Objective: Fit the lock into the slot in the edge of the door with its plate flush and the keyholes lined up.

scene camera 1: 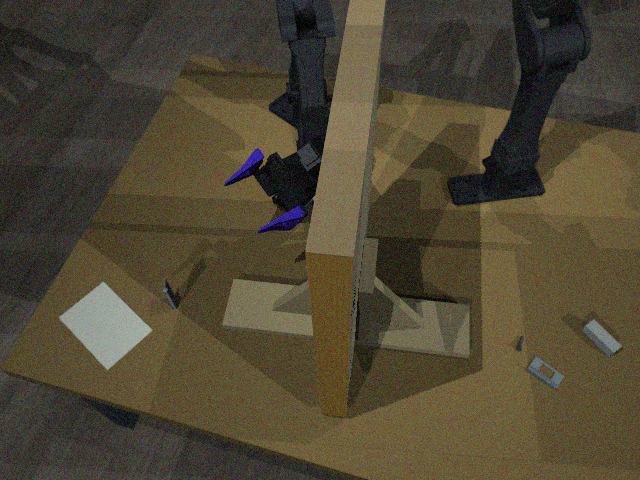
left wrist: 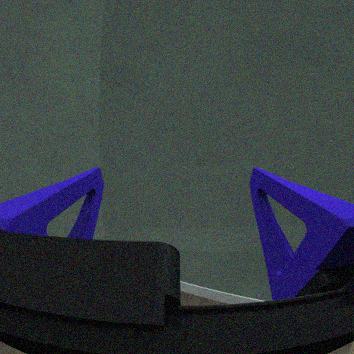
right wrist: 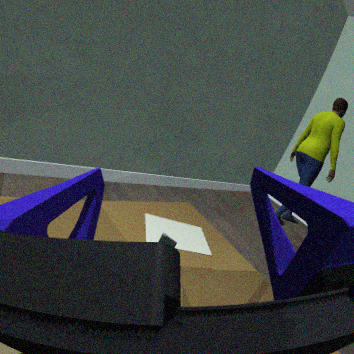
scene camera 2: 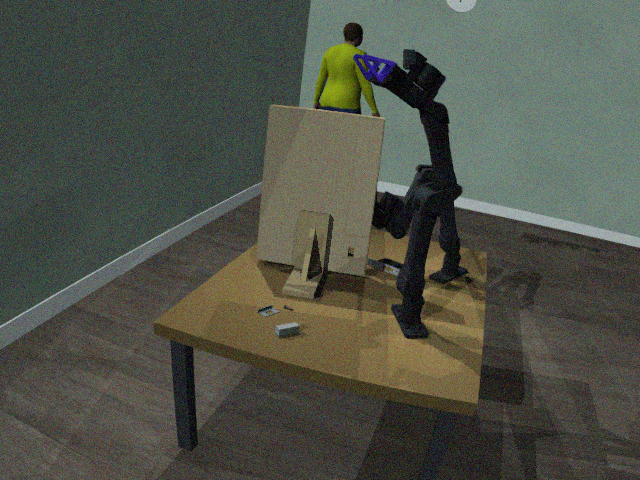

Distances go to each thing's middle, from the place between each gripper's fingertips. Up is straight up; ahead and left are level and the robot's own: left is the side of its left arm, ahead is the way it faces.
Now: the wooden door (scene camera 1: 338,227) 470 mm below my left hand, 320 mm to the right of it and 230 mm ahead of it. Also, from my left hand: white sheet (scene camera 1: 102,321) 760 mm below, 730 mm to the right, 450 mm ahead; then pale stand (scene camera 1: 385,320) 660 mm below, 320 mm to the right, 230 mm ahead.
Right now the wooden door is 20 cm to the left of my right hand, 5 cm above it and 1 cm ahead of it. The rest, counted from my right hand: white sheet: 24 cm below, 22 cm ahead, 21 cm to the right; then pale stand: 20 cm to the left, 14 cm below, 1 cm ahead.
